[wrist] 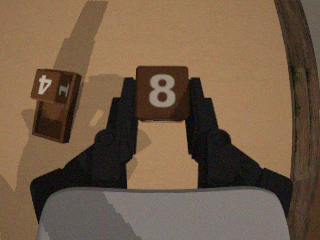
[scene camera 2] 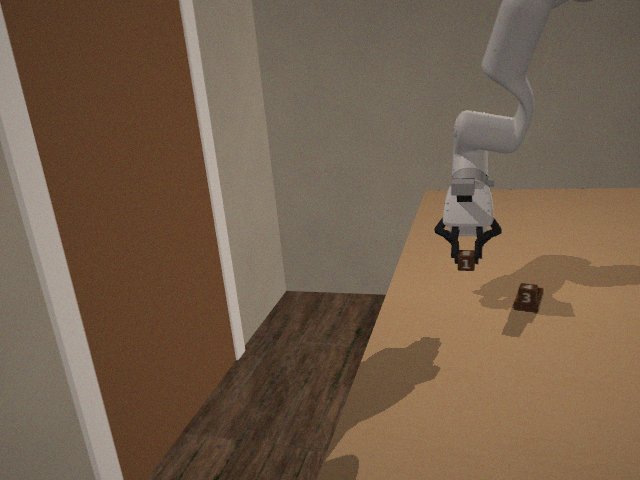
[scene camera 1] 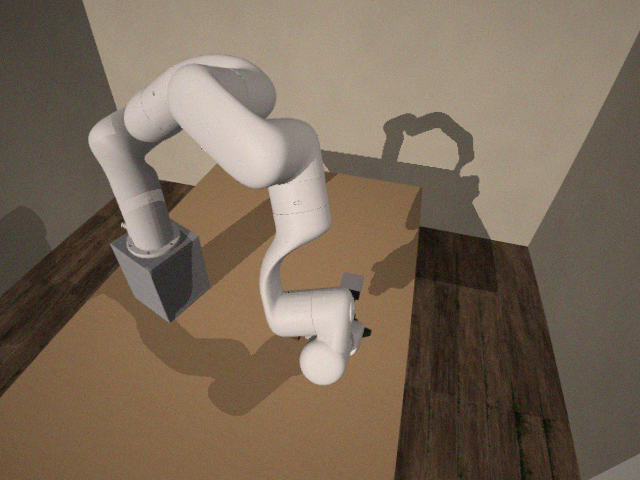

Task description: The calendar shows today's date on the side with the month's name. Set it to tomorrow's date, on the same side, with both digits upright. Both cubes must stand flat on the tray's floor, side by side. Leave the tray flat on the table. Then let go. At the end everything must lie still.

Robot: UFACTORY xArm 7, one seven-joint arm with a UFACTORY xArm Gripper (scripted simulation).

Scene:
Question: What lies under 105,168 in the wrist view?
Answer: My gripper.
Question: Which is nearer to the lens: the digit cube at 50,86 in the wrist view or the brown calendar tray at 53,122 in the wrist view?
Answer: The digit cube.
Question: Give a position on a digit cube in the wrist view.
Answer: At 162,92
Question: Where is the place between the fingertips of my gripper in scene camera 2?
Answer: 466,261

